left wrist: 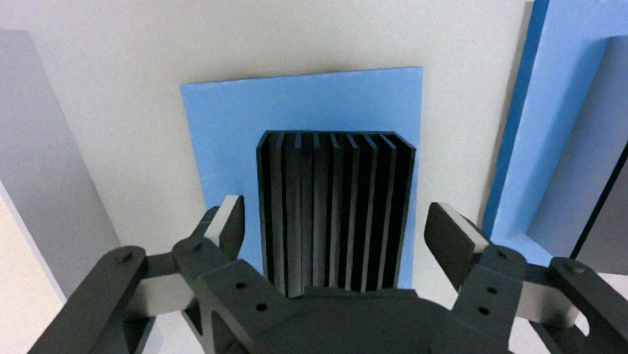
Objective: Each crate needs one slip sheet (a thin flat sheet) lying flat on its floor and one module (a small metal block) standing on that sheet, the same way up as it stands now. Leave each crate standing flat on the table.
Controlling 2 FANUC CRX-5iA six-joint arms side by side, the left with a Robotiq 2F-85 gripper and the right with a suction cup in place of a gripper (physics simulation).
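A black finned metal module stands on a blue pad in the middle of the left wrist view. My left gripper is open, with one fingertip on each side of this module and a gap between each fingertip and its sides. A second module, a smooth dark grey block, sits on another blue pad at the right edge. Part of a grey crate shows at the left edge, with a cream slip sheet inside it. My right suction cup does not show.
The light grey table top lies under the blue pads. The crate's wall stands to the left of the middle pad, and the second pad's raised edge is close beyond my right fingertip.
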